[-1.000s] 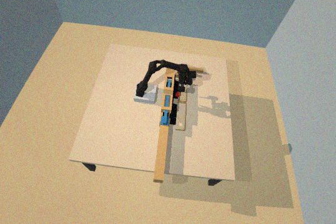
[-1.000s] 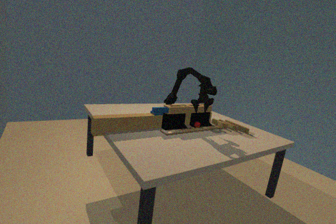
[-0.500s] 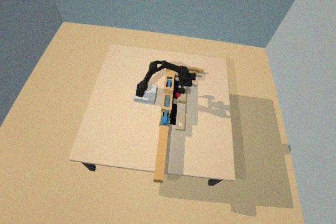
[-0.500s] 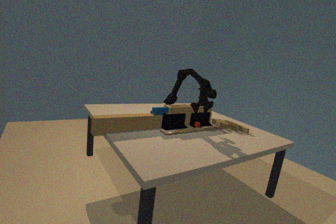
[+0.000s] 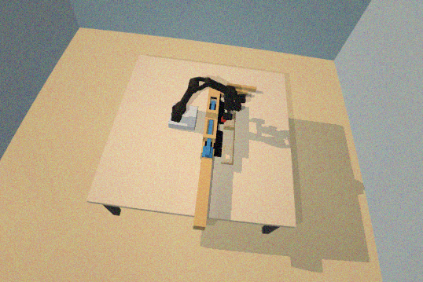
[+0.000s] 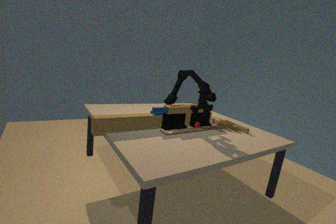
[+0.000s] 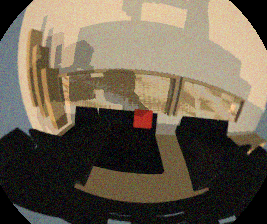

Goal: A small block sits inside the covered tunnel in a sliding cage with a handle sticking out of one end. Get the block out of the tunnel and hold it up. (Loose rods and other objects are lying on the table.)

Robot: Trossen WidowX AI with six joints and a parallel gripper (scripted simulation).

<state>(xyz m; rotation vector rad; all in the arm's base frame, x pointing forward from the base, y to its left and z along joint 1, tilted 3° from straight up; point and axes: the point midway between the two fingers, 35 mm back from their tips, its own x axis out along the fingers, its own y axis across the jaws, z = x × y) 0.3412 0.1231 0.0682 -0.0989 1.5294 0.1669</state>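
My gripper tip is now 10 mm past the small red block and 50 mm above it. From my gripper tip the other things lie so: wooden tunnel: 30 mm behind, 280 mm to the right, 10 mm below.
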